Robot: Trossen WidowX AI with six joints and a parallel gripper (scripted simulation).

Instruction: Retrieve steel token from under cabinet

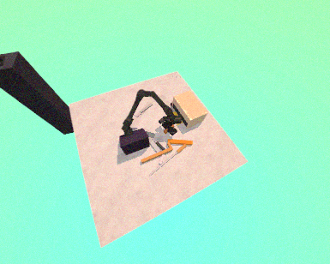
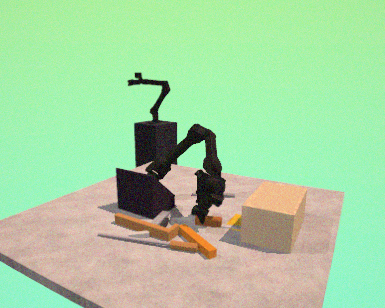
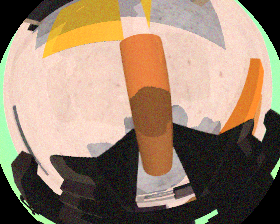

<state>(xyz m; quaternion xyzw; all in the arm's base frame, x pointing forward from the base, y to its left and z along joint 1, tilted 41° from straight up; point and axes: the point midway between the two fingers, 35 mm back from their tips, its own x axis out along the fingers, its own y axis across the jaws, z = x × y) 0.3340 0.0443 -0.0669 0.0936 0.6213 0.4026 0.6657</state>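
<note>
Right now the dark-handled tool is 12 cm behind my gripper tip and 10 cm to the right of it. Also, from my gripper tip: orange bar (8 cm ahead, 15 cm to the right, 1 cm above).
</note>
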